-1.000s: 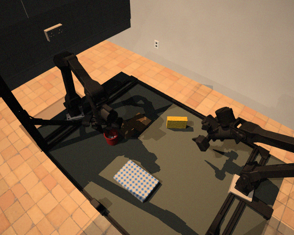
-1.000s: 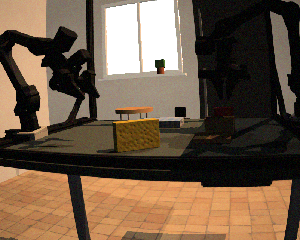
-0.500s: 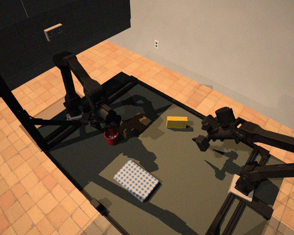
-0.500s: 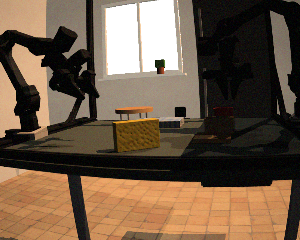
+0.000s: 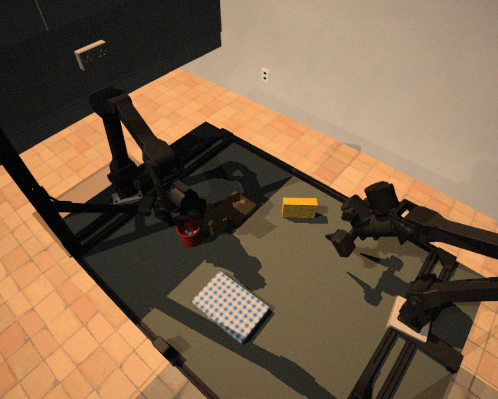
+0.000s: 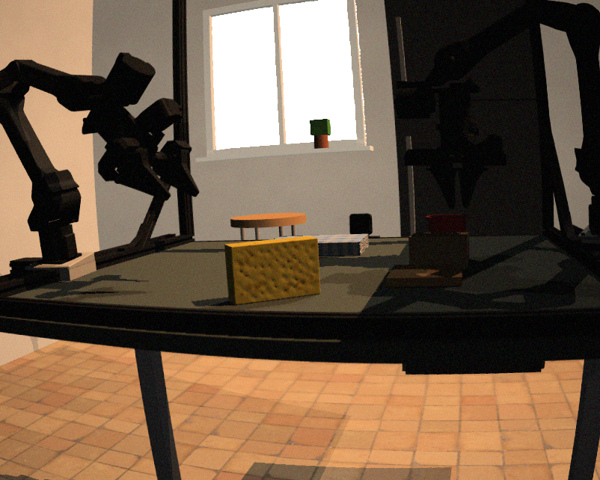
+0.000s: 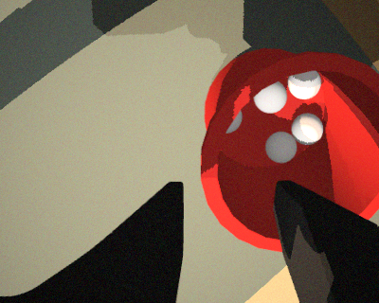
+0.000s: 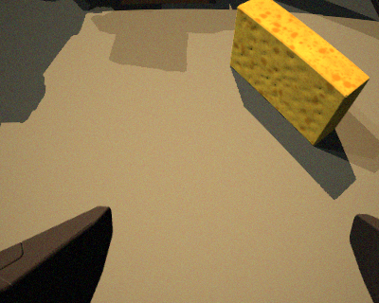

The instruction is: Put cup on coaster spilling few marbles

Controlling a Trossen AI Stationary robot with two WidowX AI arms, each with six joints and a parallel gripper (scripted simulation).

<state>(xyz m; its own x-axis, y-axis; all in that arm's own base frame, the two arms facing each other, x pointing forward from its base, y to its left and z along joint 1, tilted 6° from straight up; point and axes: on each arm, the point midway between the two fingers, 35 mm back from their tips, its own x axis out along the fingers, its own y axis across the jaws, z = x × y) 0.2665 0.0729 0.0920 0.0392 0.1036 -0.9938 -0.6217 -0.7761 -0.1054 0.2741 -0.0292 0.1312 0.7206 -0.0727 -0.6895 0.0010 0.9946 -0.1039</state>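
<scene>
My left hand is 10 mm short of the red cup, 30 mm to the left of it and 80 mm above it. Also, from my left hand: brown coaster 190 mm ahead, 90 mm to the right, 110 mm below; brown block 100 mm ahead, 60 mm to the right, 90 mm below.
</scene>
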